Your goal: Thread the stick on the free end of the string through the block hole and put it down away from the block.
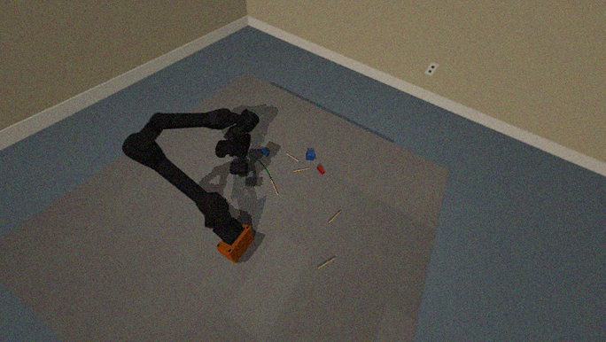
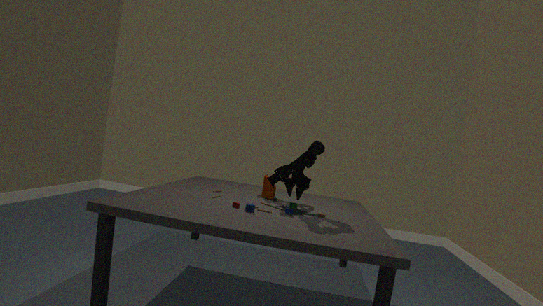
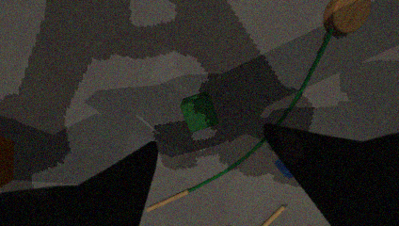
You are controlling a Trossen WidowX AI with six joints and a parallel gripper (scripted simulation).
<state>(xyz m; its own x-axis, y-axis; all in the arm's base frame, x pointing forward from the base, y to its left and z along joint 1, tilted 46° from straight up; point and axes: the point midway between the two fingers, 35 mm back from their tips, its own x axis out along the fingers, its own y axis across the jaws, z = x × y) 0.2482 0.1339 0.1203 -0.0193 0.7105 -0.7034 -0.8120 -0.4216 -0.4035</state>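
The green block is 40 mm below my gripper tip and 10 mm behind it. From my gripper tip the other things lie so: round wooden button 160 mm to the left, 80 mm ahead, 50 mm below; thin wooden stick 140 mm to the right, 60 mm below, 20 mm ahead; blue block 250 mm ahead, 190 mm to the right, 40 mm below.
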